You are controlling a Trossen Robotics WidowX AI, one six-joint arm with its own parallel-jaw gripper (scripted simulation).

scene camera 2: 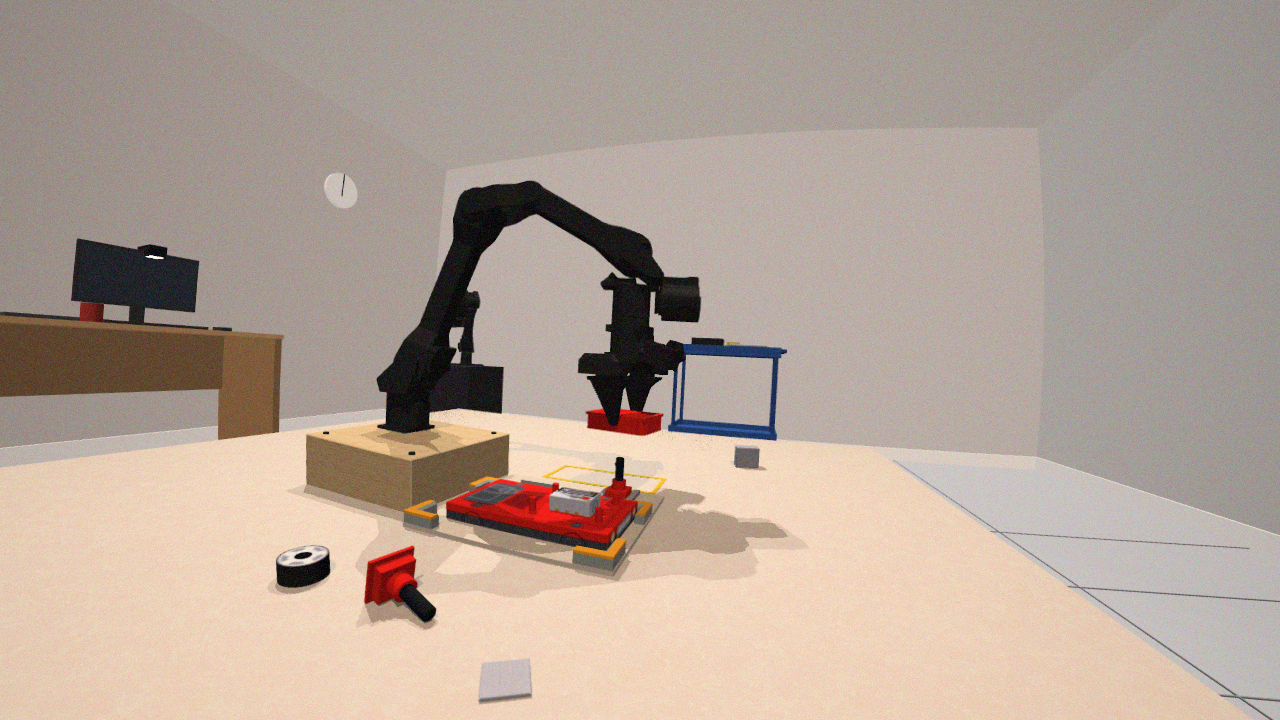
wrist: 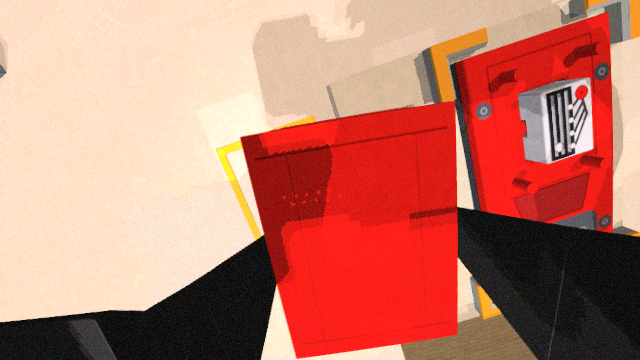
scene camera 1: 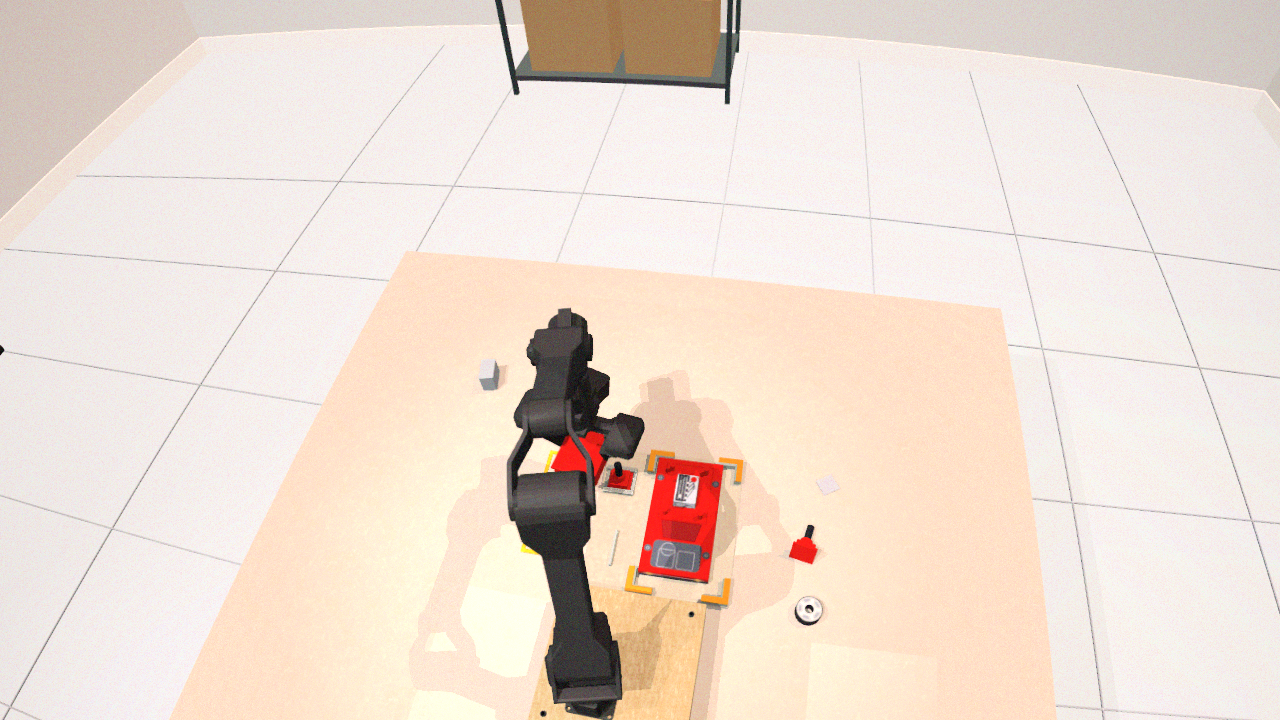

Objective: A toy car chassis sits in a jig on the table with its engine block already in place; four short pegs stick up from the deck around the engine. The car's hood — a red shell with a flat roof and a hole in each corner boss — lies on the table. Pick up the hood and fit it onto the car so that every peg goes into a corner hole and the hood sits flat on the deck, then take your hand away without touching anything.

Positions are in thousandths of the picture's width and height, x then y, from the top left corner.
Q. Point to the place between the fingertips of my gripper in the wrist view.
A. At 559, 638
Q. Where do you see a red hood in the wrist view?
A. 562, 593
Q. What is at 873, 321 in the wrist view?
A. A grey engine block.
